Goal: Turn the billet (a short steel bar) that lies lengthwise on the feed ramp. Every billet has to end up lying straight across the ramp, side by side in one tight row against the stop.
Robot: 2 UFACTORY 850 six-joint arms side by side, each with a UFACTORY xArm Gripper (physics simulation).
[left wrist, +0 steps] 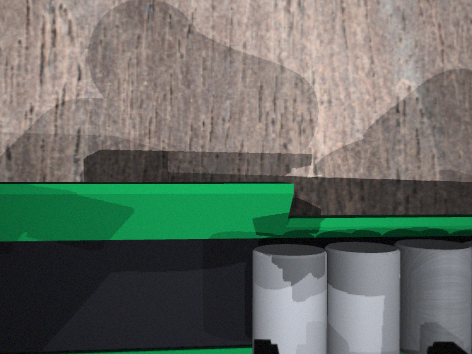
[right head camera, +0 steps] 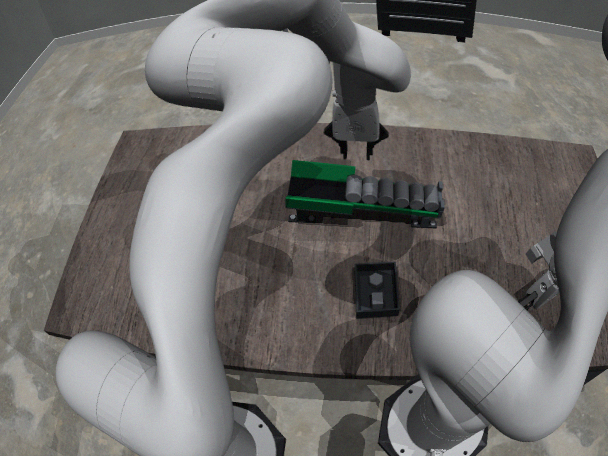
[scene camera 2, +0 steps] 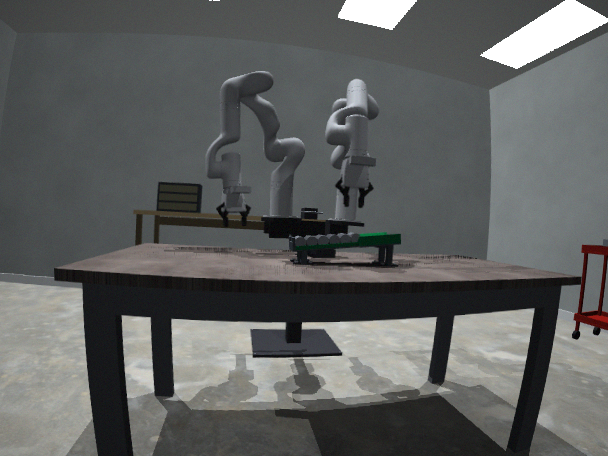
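Observation:
Several grey billets lie straight across the green-sided feed ramp, side by side in one row. The row reaches the stop at the ramp's low end; neighbouring billets look to be touching. No billet lies lengthwise. My left gripper is open and empty above the uphill end of the row; its fingertips show at the bottom of the left wrist view. My right gripper is open and empty, away from the ramp, partly hidden by its arm in the head view.
A black tray holding a hexagonal piece and a square piece stands on the table, below the ramp in the head view. A red cart stands beyond the table at the right of the scene view.

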